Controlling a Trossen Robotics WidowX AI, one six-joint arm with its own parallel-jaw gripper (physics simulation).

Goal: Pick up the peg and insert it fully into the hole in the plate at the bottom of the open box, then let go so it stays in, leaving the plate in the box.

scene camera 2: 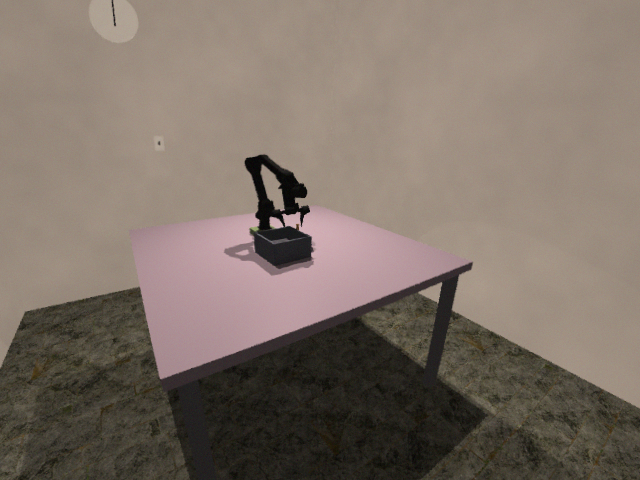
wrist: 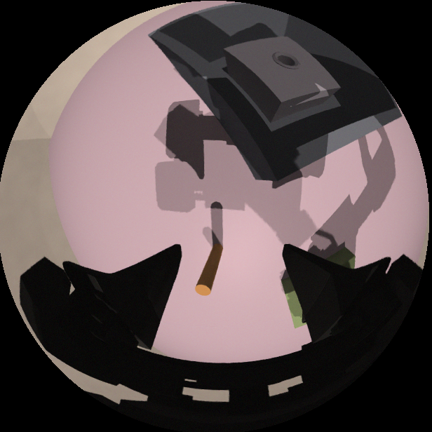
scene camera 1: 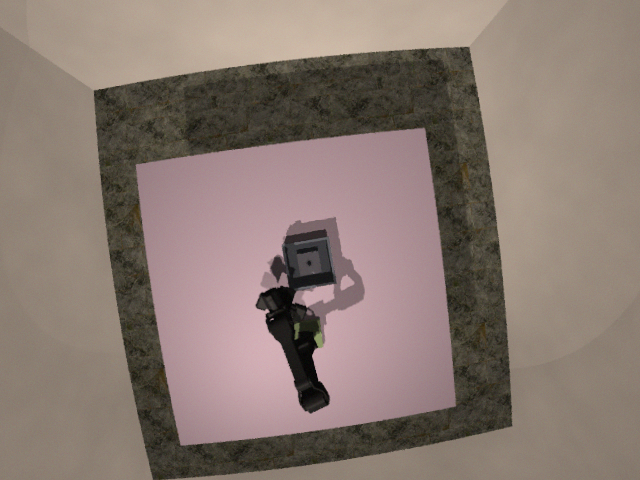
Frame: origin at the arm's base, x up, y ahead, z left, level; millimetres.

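Where they show: gripper, fingertip midpoint: [scene camera 2: 293,227]; arm's base, link origin: [scene camera 2: 264,228] [scene camera 1: 305,339].
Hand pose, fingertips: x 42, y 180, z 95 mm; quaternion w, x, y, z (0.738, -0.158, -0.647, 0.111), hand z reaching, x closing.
Each offset is from my fingertips to the centre of the thing. Level surfaces: height alone.
The orange-brown peg {dx -33, dy -27, dz +36 mm} [scene camera 2: 297,227] [wrist: 211,267] stands upright on the table beside the box; the arm hides it in scene camera 1. My gripper [scene camera 2: 293,225] [wrist: 233,250] is open and empty, pointing down above the table. In the wrist view the peg shows between the two fingers, nearer the left one. The dark open box {dx -24, dy +148, dz -118 mm} [scene camera 1: 331,260] [scene camera 2: 286,253] [wrist: 240,130] stands on the table. The grey plate {dx -38, dy +148, dz -118 mm} [scene camera 1: 302,258] [wrist: 260,62] lies inside on its bottom, with a round hole [scene camera 1: 309,262] [wrist: 286,60] in its top face. The peg's lower end is clear of the box.
A green base piece [scene camera 1: 318,339] [scene camera 2: 254,230] [wrist: 296,310] lies at the foot of the arm. The box walls rise around the plate. The pink table {dx -73 mm} [scene camera 1: 217,217] [scene camera 2: 330,279] [wrist: 110,150] carries shadows of the arm and the box.
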